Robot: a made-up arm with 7 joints.
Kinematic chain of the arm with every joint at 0, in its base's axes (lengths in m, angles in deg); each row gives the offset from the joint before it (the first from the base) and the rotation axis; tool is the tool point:
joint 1: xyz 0 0 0 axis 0 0.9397 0.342
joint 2: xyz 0 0 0 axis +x
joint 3: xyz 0 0 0 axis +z
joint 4: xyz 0.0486 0 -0.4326 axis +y
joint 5: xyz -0.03 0 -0.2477 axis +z
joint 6: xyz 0 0 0 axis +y
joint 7: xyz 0 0 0 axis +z
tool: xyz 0 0 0
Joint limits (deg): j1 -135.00..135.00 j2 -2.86..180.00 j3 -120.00..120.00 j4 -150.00..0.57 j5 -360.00..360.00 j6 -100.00..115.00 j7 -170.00..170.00
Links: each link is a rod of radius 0.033 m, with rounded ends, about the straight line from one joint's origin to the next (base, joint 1, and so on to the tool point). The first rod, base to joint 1, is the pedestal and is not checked.
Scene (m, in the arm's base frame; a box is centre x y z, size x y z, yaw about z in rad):
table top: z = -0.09
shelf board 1: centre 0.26 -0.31 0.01 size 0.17 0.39 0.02 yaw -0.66
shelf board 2: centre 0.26 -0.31 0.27 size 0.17 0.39 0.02 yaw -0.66
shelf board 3: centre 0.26 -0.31 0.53 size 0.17 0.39 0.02 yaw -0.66
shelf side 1: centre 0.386 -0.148 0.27 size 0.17 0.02 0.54 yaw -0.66
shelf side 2: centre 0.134 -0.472 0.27 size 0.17 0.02 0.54 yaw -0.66
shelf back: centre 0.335 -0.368 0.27 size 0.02 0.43 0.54 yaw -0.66
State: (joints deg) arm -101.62 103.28 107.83 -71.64 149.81 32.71 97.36
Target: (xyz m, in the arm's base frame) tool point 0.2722 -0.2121 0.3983
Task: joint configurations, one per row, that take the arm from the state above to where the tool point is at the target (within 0.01 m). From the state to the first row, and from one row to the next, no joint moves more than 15 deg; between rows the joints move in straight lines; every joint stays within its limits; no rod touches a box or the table.
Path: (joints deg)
1: -86.86 112.33 102.25 -74.74 149.81 32.71 97.36
2: -72.11 121.37 96.66 -77.84 149.81 32.71 97.36
3: -57.35 130.42 91.08 -80.94 149.81 32.71 97.36
4: -42.59 139.46 85.49 -84.05 149.81 32.71 97.36
5: -27.83 148.51 79.91 -87.15 149.81 32.71 97.36
6: -13.08 157.55 74.32 -90.25 149.81 32.71 97.36
7: 1.68 166.60 68.74 -93.35 149.81 32.71 97.36
8: 16.44 175.64 63.15 -96.45 149.81 32.71 97.36

